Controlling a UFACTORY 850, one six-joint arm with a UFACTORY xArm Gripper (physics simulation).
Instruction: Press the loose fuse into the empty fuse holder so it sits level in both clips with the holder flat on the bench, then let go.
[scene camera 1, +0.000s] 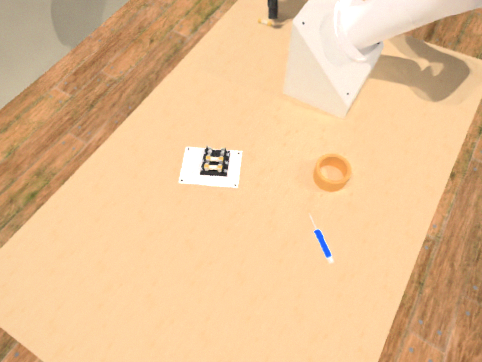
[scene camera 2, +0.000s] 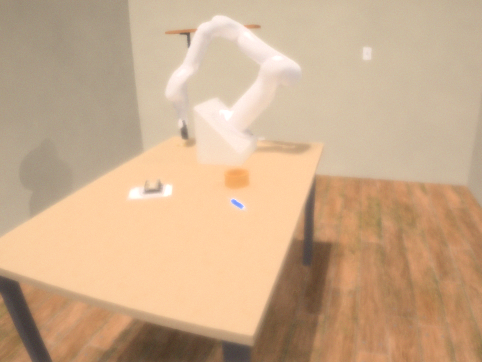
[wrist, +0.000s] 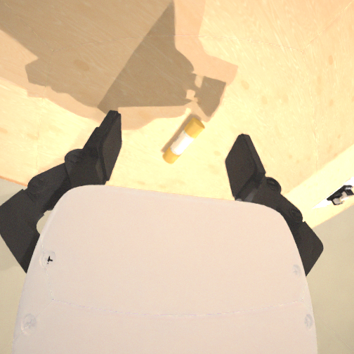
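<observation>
The loose fuse (scene camera 1: 266, 22) (wrist: 184, 140), with yellow caps and a white middle, lies on the bench near its far edge, left of the arm's base. My gripper (scene camera 1: 272, 18) (scene camera 2: 184, 138) (wrist: 178, 137) is open above it, with nothing between the fingers. In the wrist view the fuse lies slanted between the fingers, apart from both. The black fuse holder (scene camera 1: 215, 162) (scene camera 2: 153, 188) (wrist: 342, 195) stands on a white plate (scene camera 1: 190, 175) (scene camera 2: 135, 194). Two fuses sit in its nearer positions, and the clips of the farthest position are empty in scene camera 1.
An orange ring-shaped bowl (scene camera 1: 332, 185) (scene camera 2: 236, 178) stands right of the holder. A blue-handled screwdriver (scene camera 1: 323, 244) (scene camera 2: 237, 204) lies nearer the front. The white arm base (scene camera 1: 320, 75) (scene camera 2: 215, 140) stands on the bench (scene camera 1: 150, 250) (scene camera 2: 150, 250), right of the gripper in both scene views.
</observation>
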